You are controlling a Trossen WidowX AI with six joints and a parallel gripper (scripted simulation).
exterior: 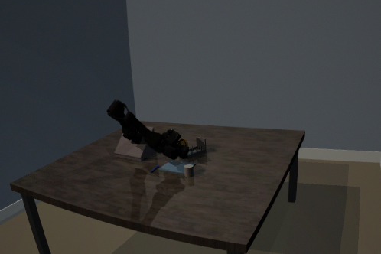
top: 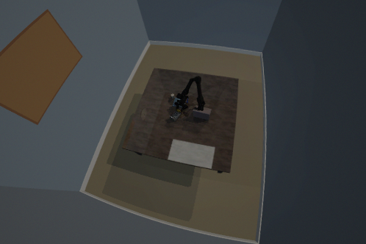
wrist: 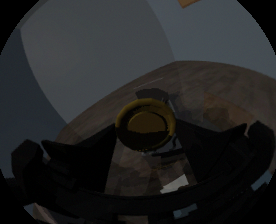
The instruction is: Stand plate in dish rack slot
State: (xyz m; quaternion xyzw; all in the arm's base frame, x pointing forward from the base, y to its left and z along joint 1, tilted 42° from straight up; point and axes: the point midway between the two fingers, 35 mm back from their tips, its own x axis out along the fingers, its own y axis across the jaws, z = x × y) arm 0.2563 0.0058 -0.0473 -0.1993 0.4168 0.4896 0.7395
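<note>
My gripper tip is now 50 mm above the dish rack, 40 mm to the right of it and 30 mm short of it. The rest, counted from my gripper tip: yellow plate: 10 mm to the right; blue spoon: 210 mm to the right, 70 mm below, 60 mm behind; blue cloth: 160 mm to the right, 70 mm below, 40 mm ahead.
</note>
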